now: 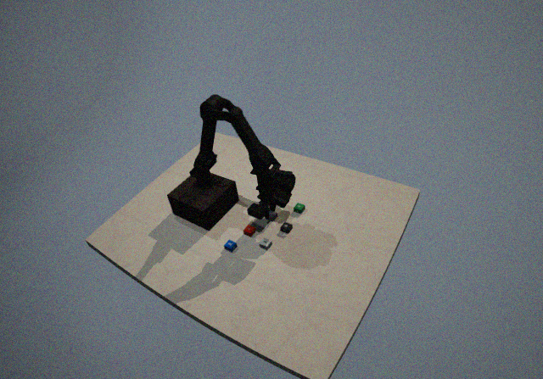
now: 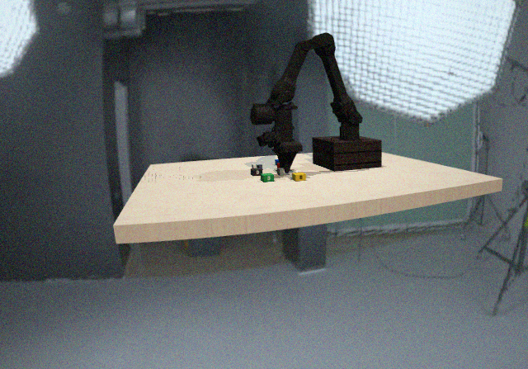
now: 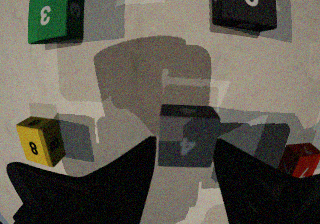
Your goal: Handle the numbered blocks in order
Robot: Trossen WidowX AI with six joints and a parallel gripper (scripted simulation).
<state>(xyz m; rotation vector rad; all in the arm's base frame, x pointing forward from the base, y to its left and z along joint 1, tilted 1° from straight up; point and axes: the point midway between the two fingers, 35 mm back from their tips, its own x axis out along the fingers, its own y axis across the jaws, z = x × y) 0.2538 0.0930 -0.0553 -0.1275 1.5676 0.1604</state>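
Now: gripper tip 1 cm short of the grey block. From my gripper tip the other things lie so: red block: 11 cm to the right; then white block: 12 cm to the right, 9 cm ahead; then blue block: 20 cm to the right, 1 cm behind.
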